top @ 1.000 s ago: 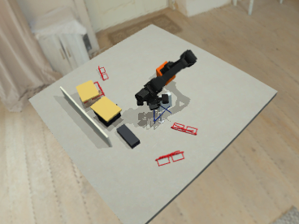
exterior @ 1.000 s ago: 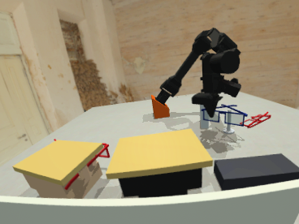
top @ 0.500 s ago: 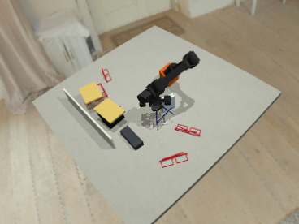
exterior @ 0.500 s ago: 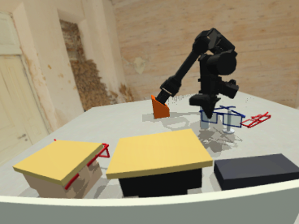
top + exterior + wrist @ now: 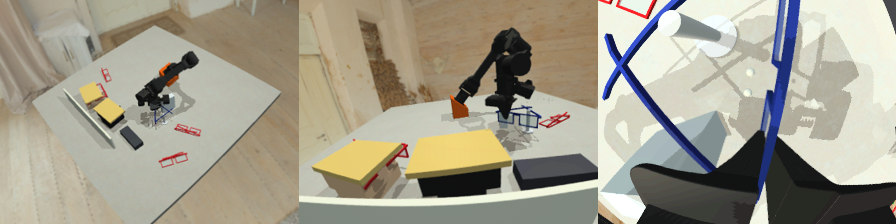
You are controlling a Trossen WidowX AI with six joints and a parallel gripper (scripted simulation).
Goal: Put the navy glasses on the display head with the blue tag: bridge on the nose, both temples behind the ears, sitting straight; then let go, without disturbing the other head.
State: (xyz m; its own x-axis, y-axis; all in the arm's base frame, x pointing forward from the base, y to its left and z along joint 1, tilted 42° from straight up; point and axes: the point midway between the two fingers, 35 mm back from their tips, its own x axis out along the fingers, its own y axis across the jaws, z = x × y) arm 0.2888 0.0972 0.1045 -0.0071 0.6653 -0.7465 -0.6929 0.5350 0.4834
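My gripper tip is 80 mm to the right of the small white post, 40 mm above it and 10 mm short of it. Also, from my gripper tip: dark case 230 mm ahead, 40 mm below, 10 mm to the left; display head 410 mm to the right, 160 mm ahead; white block 90 mm behind, 30 mm to the left, 10 mm below.
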